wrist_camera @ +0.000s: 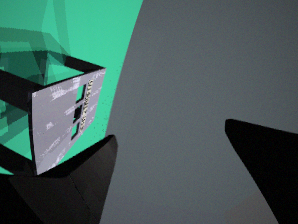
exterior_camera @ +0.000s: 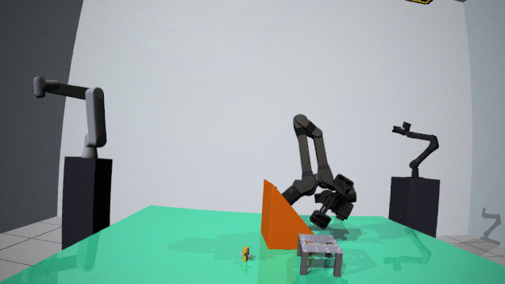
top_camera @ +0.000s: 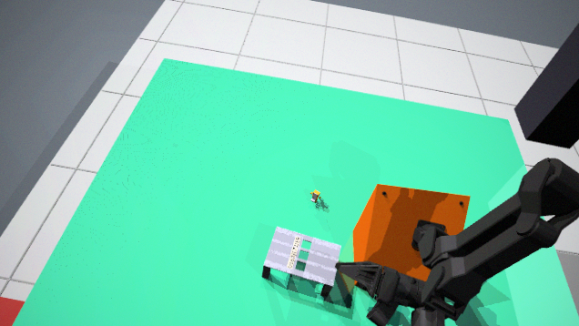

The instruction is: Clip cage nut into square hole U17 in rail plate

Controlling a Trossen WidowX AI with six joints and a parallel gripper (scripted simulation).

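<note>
Right now the yellow cage nut is 26 cm to the right of my gripper tip, 14 cm below it and 4 cm ahead of it.
</note>
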